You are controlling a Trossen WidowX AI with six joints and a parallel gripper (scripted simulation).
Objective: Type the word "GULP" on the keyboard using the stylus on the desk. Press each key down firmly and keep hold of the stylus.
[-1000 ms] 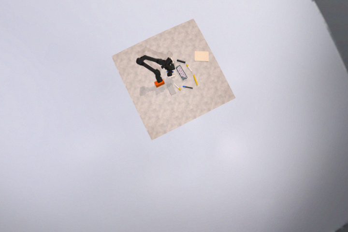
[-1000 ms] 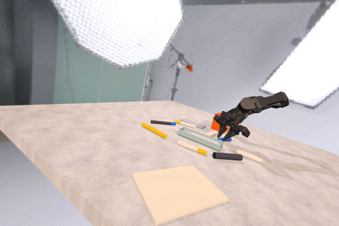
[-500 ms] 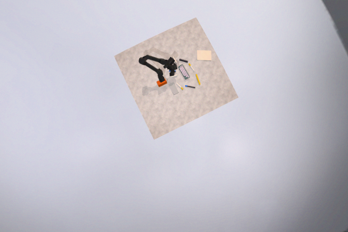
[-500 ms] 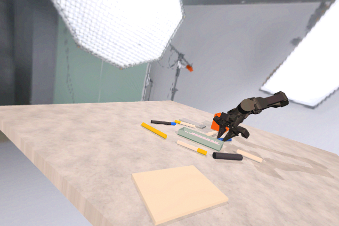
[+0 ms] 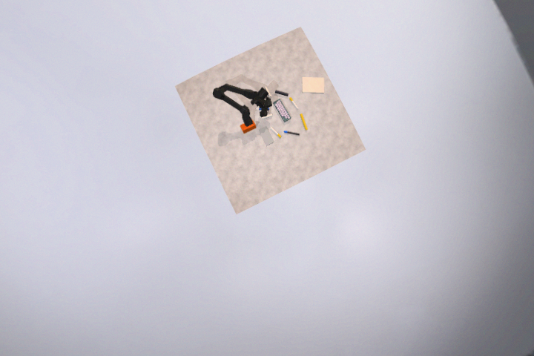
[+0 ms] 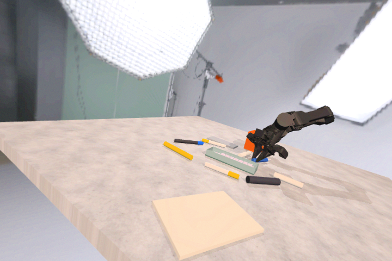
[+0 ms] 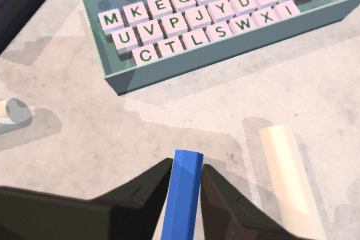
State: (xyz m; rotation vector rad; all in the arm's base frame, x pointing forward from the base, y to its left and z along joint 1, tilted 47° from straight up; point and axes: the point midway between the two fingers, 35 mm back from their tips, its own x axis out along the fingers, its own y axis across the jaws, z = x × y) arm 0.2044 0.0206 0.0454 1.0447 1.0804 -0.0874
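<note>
Now: gripper tip 6 cm past the blue stylus and 4 cm to the right of it. Also, from my gripper tip: yellow stick 26 cm to the right, 21 cm ahead; black cylinder 18 cm ahead, 6 cm to the left; grey flat block 19 cm to the right, 14 cm behind, 1 cm below.
</note>
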